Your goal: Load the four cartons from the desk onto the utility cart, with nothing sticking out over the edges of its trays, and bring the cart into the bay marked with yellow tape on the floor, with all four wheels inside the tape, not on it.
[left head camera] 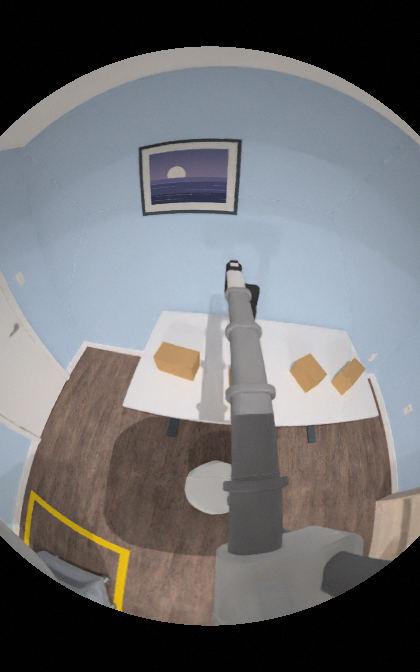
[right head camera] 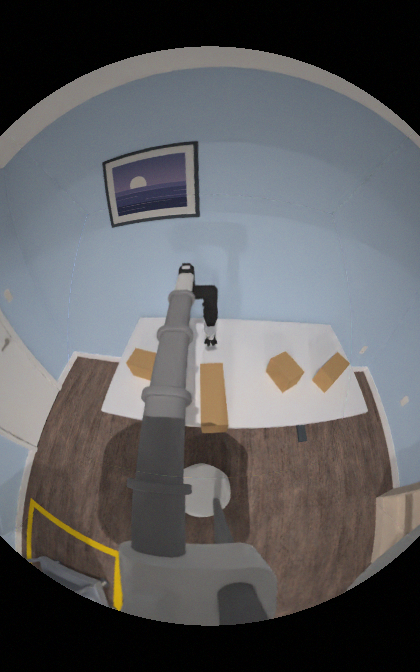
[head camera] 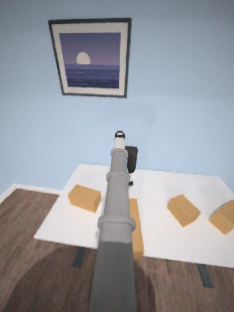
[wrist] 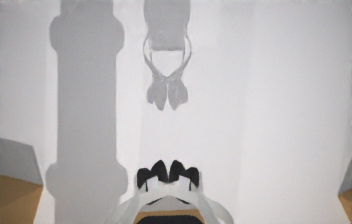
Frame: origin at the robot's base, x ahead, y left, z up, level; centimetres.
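Seen in the pictures: gripper, fingertip midpoint: (head camera: 128, 185) (wrist: 168, 173).
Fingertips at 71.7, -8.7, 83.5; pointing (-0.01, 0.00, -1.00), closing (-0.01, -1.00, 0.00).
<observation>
Offsets run from my fingertips to a thing's top centre, as dx, dy, dz. "pt": to the spot under its first point. Level surfaces: height alone.
My gripper (head camera: 131, 183) (right head camera: 210, 343) (wrist: 168, 173) is shut and empty, its fingertips together above the white desk {dz -14.2} (head camera: 155, 185) (left head camera: 280, 405) (right head camera: 250, 400) (wrist: 290, 100). A long carton {-25.2, -0.2, -2.4} (head camera: 136, 230) (right head camera: 213, 395) lies in front of it, its near end at the desk's front edge. One carton {-7.1, +33.0, -2.4} (head camera: 85, 198) (left head camera: 177, 361) (right head camera: 141, 364) (wrist: 17, 200) lies to the left. Another carton {-13.1, -38.8, -2.4} (head camera: 184, 210) (left head camera: 308, 373) (right head camera: 284, 372) and a carton {pt -21.1, -60.2, -3.4} (head camera: 223, 218) (left head camera: 348, 376) (right head camera: 331, 372) lie to the right. Part of the grey cart (left head camera: 82, 582) (right head camera: 75, 582) shows at lower left, by the yellow tape (left head camera: 122, 575) (right head camera: 118, 580); its wheels are hidden.
My arm (head camera: 117, 200) (left head camera: 252, 440) (right head camera: 162, 440) reaches over the desk and hides part of it. A blue wall with a framed picture (head camera: 92, 57) (left head camera: 190, 175) (right head camera: 150, 182) stands behind. A beige piece of furniture (left head camera: 392, 525) (right head camera: 392, 525) stands at lower right.
</observation>
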